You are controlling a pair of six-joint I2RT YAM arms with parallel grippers.
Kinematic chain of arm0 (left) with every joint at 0, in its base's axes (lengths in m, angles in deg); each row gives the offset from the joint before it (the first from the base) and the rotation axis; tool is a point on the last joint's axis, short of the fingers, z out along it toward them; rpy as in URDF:
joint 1: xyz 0 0 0.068 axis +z
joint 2: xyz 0.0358 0.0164 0.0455 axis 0.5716 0.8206 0
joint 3: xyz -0.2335 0.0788 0.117 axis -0.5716 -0.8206 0
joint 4: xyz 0.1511 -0.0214 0.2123 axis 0.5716 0.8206 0
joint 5: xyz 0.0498 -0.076 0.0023 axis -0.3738 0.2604 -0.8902
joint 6: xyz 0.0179 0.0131 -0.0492 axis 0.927 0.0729 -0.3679
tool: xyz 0 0 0 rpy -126.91 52.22 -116.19
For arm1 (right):
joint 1: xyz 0 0 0.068 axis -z
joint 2: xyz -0.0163 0.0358 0.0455 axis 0.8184 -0.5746 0
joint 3: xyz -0.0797 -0.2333 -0.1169 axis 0.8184 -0.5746 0
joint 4: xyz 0.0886 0.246 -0.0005 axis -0.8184 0.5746 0
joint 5: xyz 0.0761 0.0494 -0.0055 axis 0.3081 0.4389 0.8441
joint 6: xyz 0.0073 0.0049 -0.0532 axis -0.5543 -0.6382 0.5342
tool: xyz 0 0 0 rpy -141.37 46.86 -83.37
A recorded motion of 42 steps. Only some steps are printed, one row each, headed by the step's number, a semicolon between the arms.
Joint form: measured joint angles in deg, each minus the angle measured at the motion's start. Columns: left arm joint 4, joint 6, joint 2, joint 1, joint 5, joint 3; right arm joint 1, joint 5, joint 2, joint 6, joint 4, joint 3.
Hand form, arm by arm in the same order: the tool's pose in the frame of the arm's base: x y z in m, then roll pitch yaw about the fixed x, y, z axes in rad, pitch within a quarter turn. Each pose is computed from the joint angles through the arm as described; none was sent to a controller.
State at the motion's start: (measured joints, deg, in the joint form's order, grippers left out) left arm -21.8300 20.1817 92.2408 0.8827 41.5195 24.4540; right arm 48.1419 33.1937 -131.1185 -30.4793 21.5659 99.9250
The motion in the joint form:
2: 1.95 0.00 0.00 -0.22 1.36 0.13; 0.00 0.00 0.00 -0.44 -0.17 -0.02
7: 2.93 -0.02 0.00 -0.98 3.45 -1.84; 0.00 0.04 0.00 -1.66 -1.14 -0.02
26: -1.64 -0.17 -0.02 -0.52 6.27 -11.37; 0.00 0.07 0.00 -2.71 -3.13 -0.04
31: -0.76 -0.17 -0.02 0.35 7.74 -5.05; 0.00 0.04 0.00 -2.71 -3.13 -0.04
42: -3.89 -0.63 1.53 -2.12 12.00 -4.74; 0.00 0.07 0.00 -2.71 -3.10 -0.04
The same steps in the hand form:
2: 0.3473 -0.2411 0.1945 -2.9123 0.1765 3.0452; 0.3079 0.0536 0.1326 2.6452 0.0556 -3.0809
7: 0.3374 -0.2426 0.1848 -2.9056 0.1143 3.0246; 0.3097 0.0538 0.1328 2.6422 0.0623 -3.0997
26: 0.3205 -0.2290 0.1436 -2.9032 0.0148 3.0271; 0.3132 0.0542 0.1331 2.6376 0.0877 -3.1160
31: 0.3393 -0.2354 0.1719 -2.8364 0.0869 3.0412; 0.3132 0.0542 0.1331 2.6381 0.0877 -3.1161
42: 0.3338 -0.2566 0.1647 -2.7561 0.0796 2.9948; 0.3132 0.0542 0.1331 2.6376 0.0872 -3.1160

